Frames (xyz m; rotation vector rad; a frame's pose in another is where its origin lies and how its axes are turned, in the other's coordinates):
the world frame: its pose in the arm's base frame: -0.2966 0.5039 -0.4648 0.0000 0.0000 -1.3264
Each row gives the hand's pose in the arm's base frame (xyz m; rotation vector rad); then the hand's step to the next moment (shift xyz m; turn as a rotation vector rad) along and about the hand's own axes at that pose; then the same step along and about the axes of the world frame.
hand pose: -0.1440 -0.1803 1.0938 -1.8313 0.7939 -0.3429
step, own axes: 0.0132 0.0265 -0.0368 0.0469 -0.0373 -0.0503
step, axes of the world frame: 0.0346 -0.0301 -0.0112 0.0619 0.0043 0.0477
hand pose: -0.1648 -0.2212 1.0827 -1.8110 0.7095 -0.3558
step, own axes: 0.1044 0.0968 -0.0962 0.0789 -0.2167 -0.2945
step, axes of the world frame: 0.1533 -0.0396 -0.0669 0.2073 -0.0930 0.2971
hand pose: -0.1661 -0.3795 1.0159 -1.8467 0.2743 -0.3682
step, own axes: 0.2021 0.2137 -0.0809 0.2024 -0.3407 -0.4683
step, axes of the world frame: 0.2407 0.0995 -0.1588 0.3755 -0.0862 0.4774
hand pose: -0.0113 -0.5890 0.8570 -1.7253 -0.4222 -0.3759
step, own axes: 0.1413 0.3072 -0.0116 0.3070 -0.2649 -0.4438
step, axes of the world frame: 0.1185 0.2488 -0.1962 0.3887 0.0430 0.4566
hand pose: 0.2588 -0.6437 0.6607 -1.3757 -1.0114 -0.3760
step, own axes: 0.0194 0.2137 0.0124 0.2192 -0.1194 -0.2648
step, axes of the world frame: -0.0221 0.1764 -0.1208 0.2243 0.0778 0.2758
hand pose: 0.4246 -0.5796 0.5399 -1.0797 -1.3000 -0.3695
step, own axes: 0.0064 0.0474 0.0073 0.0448 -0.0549 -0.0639
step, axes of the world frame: -0.0225 0.0400 -0.0154 0.0639 -0.0064 0.0705
